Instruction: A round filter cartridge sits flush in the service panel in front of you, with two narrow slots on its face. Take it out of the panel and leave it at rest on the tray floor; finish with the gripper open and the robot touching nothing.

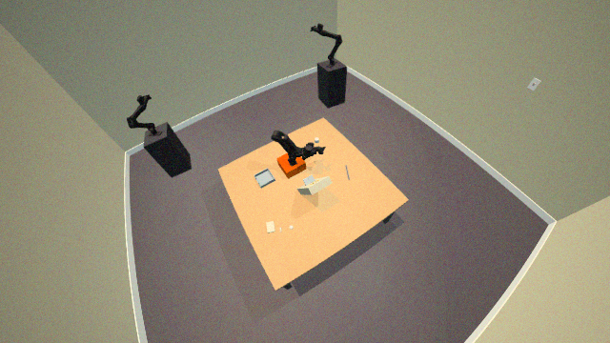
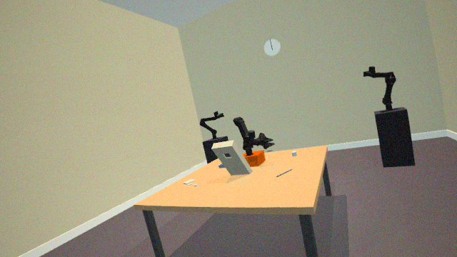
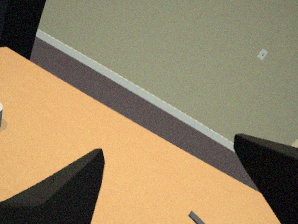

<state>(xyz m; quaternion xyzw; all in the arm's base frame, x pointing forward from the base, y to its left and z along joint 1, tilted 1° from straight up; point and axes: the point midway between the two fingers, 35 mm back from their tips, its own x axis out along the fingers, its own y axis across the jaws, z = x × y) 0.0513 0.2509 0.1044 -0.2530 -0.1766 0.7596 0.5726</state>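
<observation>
My gripper tip is 33 cm short of the round filter cartridge, 24 cm to the left of it and 3 cm below it. Round my gripper tip: pin: 63 cm to the right, 46 cm ahead, 20 cm below; blue-grey tray: 57 cm to the right, 19 cm below, 8 cm behind; grey service panel: 29 cm ahead, 25 cm to the right, 5 cm below.
</observation>
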